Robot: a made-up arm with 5 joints. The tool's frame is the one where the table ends. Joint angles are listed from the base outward.
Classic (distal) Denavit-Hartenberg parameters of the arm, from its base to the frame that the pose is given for. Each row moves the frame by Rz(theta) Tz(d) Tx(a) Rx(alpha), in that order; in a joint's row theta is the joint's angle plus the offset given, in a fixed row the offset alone. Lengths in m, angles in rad.
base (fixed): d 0.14; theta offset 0; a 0; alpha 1.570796
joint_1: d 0; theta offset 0; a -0.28; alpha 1.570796
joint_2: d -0.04; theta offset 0; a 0.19; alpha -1.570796
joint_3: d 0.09; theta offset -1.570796; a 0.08; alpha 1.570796
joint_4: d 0.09; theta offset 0; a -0.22; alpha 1.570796
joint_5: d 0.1; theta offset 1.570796; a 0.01; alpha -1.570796
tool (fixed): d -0.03; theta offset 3.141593; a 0; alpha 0
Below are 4 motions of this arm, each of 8 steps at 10 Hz.
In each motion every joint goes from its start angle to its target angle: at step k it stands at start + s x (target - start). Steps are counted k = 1, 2, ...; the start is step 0. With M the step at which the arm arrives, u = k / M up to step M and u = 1 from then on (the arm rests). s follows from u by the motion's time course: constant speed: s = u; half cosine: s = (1 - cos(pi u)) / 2; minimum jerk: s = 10 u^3 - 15 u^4 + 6 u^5.
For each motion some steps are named. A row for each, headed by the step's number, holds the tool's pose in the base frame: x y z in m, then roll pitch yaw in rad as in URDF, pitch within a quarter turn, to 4 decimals.
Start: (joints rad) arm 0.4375 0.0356 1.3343 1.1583 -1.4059
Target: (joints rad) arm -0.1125 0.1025 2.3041 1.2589 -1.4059
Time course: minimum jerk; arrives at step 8
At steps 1, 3, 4, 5, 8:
1: 0.0065 0.1283 0.0988 2.9445 -0.0934 1.9722
3: 0.0193 0.1220 0.1258 2.8429 -0.0548 1.9344
4: 0.0305 0.1161 0.1497 2.7548 -0.0213 1.8990
5: 0.0416 0.1101 0.1739 2.6665 0.0123 1.8626
8: 0.0546 0.1031 0.2033 2.5577 0.0536 1.8182

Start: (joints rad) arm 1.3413 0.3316 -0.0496 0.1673 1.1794
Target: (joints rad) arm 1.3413 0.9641 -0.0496 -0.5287 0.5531
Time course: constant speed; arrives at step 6
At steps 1, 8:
1: -0.2165 -0.0130 -0.0177 0.4145 -0.1579 -0.2283
8: -0.2559 -0.1277 -0.1273 1.4144 -0.5928 -0.6911

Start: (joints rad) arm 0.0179 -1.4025 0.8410 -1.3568 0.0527
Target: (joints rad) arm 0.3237 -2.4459 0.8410 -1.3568 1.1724
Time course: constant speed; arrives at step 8
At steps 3, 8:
3: -0.0391 0.1266 0.1307 0.8441 -0.5435 2.4424
8: -0.1366 0.2553 0.0858 0.8615 0.1324 -2.6906

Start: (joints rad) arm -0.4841 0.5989 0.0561 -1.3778 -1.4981
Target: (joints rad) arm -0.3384 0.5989 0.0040 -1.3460 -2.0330
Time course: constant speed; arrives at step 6
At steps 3, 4, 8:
3: -0.2633 -0.3047 0.3648 1.3235 -0.4817 -2.2666
4: -0.2683 -0.3068 0.3605 1.3809 -0.4911 -2.3707
8: -0.2788 -0.3105 0.3518 1.4949 -0.4919 -2.5807

